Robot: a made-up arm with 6 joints.
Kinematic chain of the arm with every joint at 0, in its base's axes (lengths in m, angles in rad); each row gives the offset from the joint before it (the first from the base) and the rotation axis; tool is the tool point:
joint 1: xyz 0 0 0.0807 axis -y
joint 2: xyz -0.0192 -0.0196 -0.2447 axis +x
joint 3: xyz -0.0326 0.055 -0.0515 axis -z
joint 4: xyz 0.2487 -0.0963 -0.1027 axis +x
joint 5: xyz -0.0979 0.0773 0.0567 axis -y
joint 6: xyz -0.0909 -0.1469 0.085 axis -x
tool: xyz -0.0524 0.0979 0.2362
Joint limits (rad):
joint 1: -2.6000..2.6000
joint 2: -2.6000..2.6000
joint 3: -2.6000..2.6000
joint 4: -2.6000..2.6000
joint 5: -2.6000..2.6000
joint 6: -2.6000..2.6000
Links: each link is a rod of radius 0.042 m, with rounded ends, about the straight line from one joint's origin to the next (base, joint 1, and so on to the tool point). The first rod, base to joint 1, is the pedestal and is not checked.
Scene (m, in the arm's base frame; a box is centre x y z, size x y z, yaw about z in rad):
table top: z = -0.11
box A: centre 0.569 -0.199 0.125 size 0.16 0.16 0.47 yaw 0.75
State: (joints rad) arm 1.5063 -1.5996 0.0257 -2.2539 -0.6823 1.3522
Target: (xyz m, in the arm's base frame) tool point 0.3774 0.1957 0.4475
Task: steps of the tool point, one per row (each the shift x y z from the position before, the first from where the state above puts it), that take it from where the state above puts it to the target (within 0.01 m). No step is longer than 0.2 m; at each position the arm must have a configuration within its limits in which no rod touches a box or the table.
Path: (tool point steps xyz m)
1: 0.0623 0.0020 0.0435
2: 0.0324 0.0266 0.0709
3: -0.0110 0.0449 0.0774
4: -0.0540 0.0540 0.0595
5: 0.0946 0.0579 0.0731
6: 0.0659 0.1183 0.0614
7: 0.0150 0.1595 0.0224
8: -0.0416 0.1596 -0.0391

